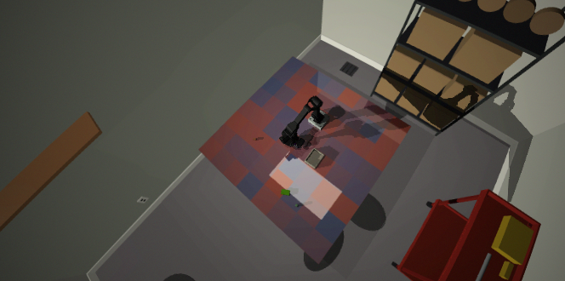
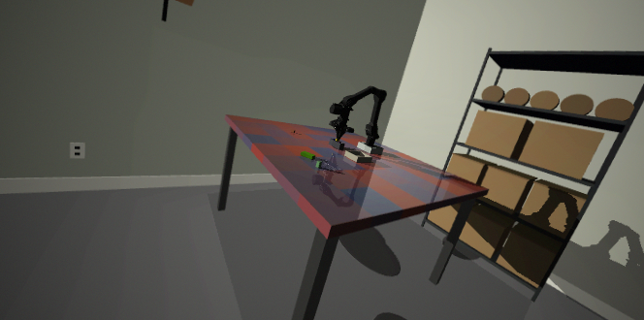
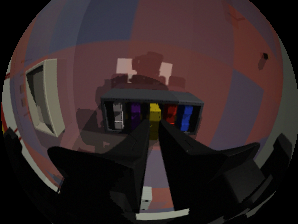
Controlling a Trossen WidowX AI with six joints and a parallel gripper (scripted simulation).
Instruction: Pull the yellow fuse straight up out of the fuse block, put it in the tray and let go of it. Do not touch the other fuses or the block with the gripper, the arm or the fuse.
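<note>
The tray is 30 mm ahead of my gripper tip, 210 mm to the left of it and 50 mm below it. Round my gripper tip: yellow fuse (10 mm below); small green piece (410 mm ahead, 260 mm to the left, 40 mm below); green block (370 mm ahead, 140 mm to the left, 40 mm below).
</note>
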